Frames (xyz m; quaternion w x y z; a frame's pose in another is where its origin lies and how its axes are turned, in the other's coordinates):
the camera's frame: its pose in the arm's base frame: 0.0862 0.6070 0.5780 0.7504 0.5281 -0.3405 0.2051
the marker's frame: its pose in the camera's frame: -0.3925 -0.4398 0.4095 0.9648 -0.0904 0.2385 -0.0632
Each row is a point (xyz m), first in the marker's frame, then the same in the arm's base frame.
Working: the marker's frame: its pose in the arm's base frame: -0.0093 0.0881 0.0914 0.8659 0.4143 -0.1347 0.2456

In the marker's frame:
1: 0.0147 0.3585 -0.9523
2: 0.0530 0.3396 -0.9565
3: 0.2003 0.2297 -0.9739
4: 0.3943 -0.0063 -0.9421
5: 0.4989 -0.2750 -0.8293
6: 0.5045 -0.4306 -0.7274
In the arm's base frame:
1: -0.1611 1.0312 -0.2595
2: -0.1185 1.0364 -0.2577
3: 0.0652 1.0373 -0.2757
4: 0.3546 0.9468 -0.3250
5: 0.5837 0.7472 -0.3843
6: 0.6689 0.5857 -0.4200

